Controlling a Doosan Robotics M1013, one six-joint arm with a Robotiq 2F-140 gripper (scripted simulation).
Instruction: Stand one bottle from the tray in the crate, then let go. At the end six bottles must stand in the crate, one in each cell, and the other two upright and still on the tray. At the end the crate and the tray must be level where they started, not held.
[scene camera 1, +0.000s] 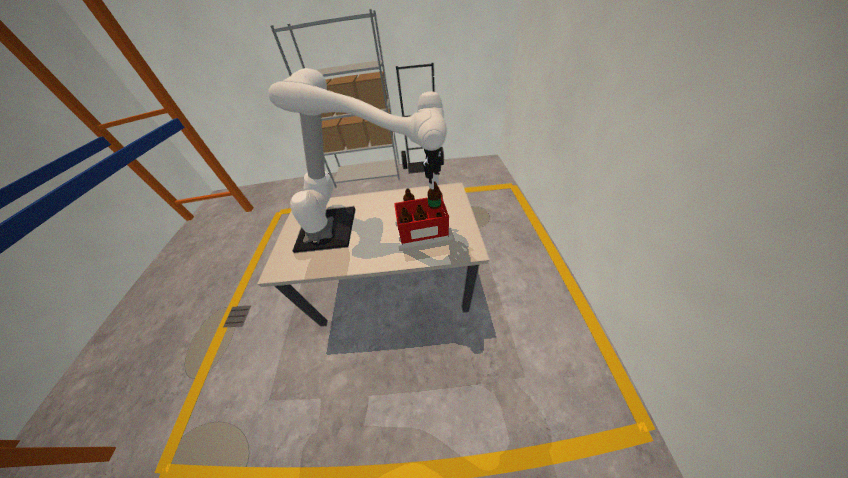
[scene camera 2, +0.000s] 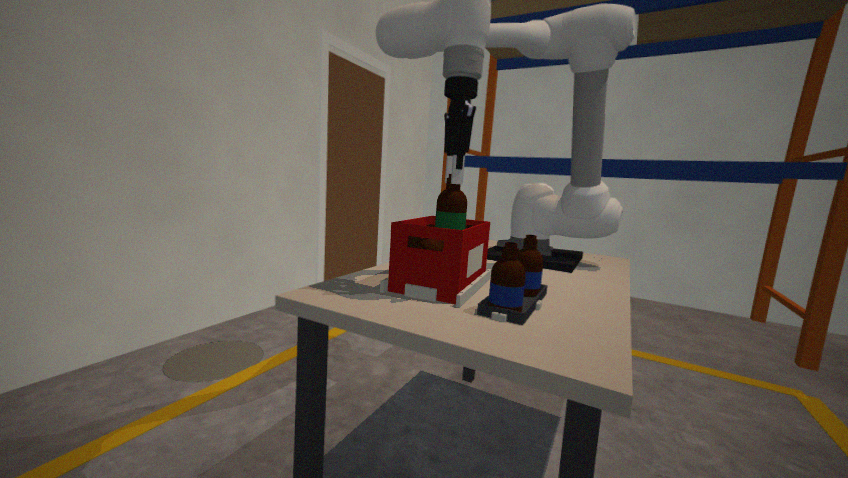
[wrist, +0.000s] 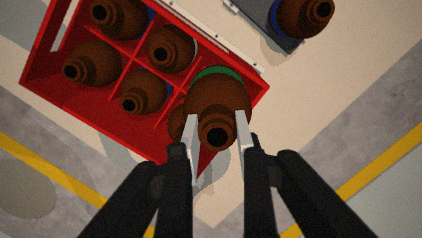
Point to the gripper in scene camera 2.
At 453, 183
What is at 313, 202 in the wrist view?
The gripper.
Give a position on a red crate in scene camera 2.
At 463, 259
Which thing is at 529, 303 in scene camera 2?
A dark tray.
